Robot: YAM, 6 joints.
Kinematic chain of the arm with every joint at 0, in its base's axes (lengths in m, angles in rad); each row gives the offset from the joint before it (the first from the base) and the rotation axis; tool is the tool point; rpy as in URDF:
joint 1: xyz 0 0 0.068 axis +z
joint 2: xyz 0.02 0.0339 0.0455 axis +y
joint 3: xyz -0.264 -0.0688 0 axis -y
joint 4: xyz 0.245 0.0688 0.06 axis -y
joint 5: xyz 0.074 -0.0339 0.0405 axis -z
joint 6: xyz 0.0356 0 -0.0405 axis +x
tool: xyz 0 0 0 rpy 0 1.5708 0
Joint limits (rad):
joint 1: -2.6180..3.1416
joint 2: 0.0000..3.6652
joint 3: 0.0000..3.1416
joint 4: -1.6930..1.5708
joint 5: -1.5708..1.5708
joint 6: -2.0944..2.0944
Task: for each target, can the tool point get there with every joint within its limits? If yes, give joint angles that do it. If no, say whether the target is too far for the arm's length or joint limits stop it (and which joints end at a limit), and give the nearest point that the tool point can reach.
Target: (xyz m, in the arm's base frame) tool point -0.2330 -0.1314 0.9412
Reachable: no: too far | nearest point -0.1728 -0.0993 0.7131 | short by 0.238 m
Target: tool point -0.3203 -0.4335 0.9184
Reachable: no: too far | nearest point -0.2134 -0.2889 0.6395 | short by 0.332 m
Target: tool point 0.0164 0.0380 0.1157
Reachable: yes | joints 1.3548 1.2803 0.2517 -1.3906 0.2226 1.2228
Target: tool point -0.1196 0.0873 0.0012
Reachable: yes | joints 2.4480 1.9370 0.2437 0.1563 -0.2650 0.2362
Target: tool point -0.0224 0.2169 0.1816
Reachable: yes | joints 1.5318 1.6270 0.9148 -1.3540 -1.0475 0.4725
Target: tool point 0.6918 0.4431 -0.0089
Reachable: no: too far | nearest point 0.5378 0.3445 0.0190 | short by 0.185 m
